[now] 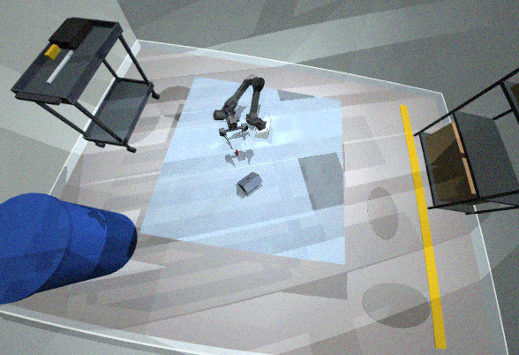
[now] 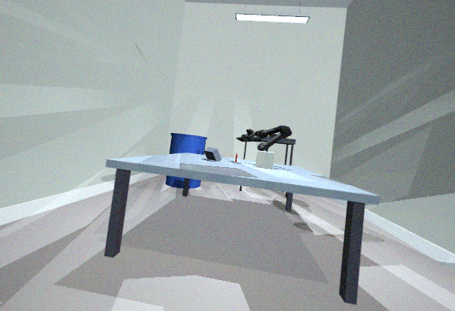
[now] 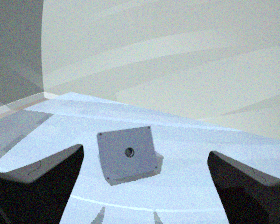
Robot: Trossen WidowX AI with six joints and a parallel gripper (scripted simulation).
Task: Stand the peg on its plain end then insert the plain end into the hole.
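Now: the peg 160 mm below my gripper tip and 10 mm to the right of it. The rest, counted from my gripper tip: sloped panel (200 mm ahead, 170 mm below, 120 mm to the left).
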